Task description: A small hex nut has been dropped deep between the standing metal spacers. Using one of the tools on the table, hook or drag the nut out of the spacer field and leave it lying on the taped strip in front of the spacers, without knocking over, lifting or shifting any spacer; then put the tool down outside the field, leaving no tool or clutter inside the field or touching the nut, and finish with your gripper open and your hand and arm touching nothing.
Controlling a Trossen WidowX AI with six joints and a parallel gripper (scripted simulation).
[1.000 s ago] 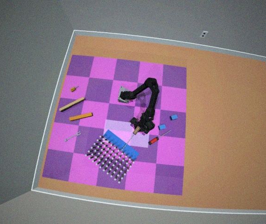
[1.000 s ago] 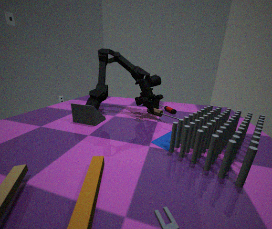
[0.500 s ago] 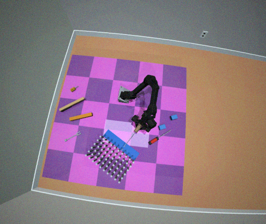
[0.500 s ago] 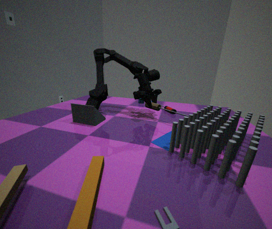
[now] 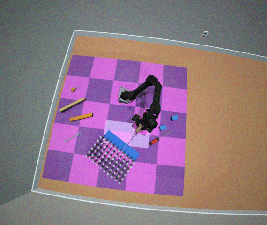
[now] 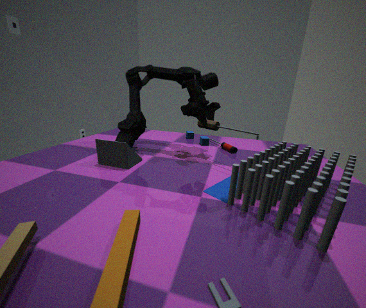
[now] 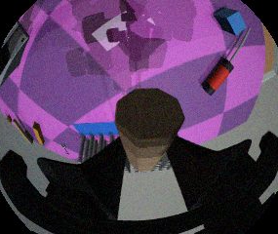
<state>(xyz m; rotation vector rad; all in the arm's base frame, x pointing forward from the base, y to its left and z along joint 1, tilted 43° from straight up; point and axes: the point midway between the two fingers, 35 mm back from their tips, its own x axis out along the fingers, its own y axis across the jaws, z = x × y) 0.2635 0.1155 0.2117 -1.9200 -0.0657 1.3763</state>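
Right now the hook tool is 90 mm ahead of my gripper tip and 40 mm to the right of it. The rest, counted from my gripper tip: small wrench (230 mm ahead, 580 mm to the right, 140 mm below); then orange bar (30 mm ahead, 560 mm to the right, 130 mm below); then blue taped strip (180 mm ahead, 110 mm to the right, 140 mm below).
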